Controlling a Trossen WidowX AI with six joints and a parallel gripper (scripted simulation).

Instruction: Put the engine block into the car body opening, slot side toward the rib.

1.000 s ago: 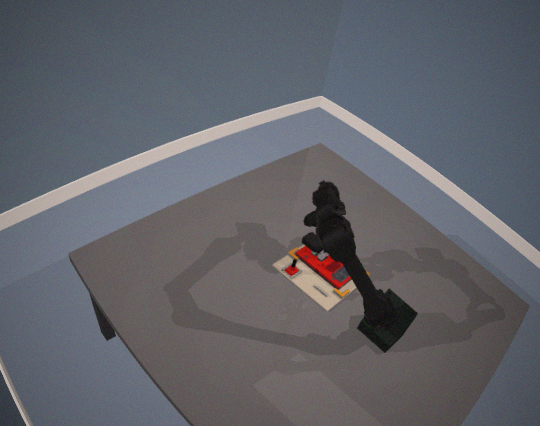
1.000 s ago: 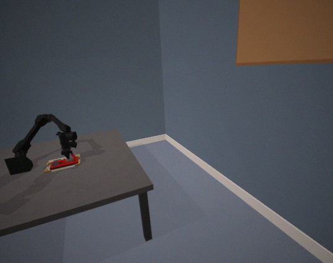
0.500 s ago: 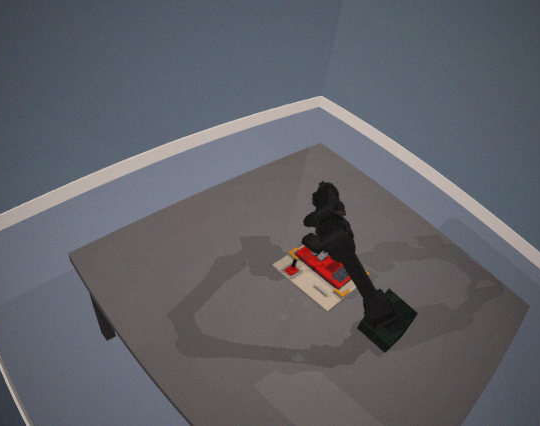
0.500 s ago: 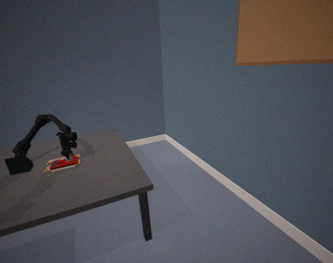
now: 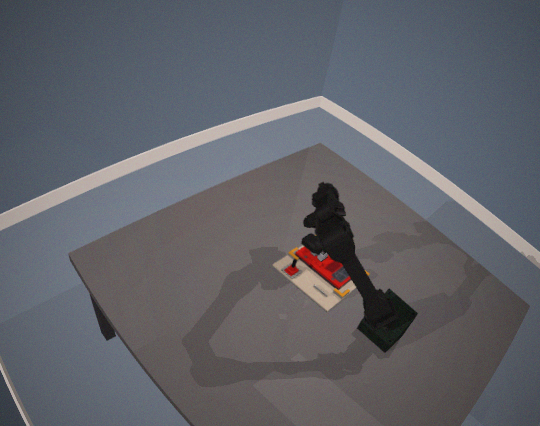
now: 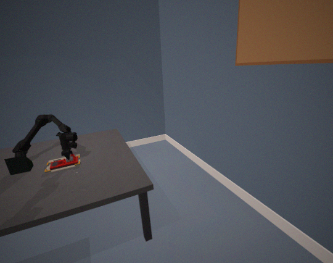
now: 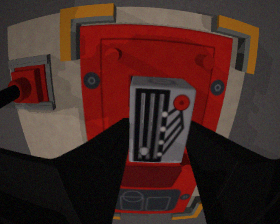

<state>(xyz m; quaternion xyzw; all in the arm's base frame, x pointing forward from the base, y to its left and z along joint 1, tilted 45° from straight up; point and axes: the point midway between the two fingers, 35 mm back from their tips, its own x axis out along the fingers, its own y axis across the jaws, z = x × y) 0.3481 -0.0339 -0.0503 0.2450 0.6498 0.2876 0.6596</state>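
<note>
The grey engine block lies 10 mm below my gripper tip. From my gripper tip the other things lie so: beige base plate (40 mm behind, 10 mm to the left, 30 mm below).
</note>
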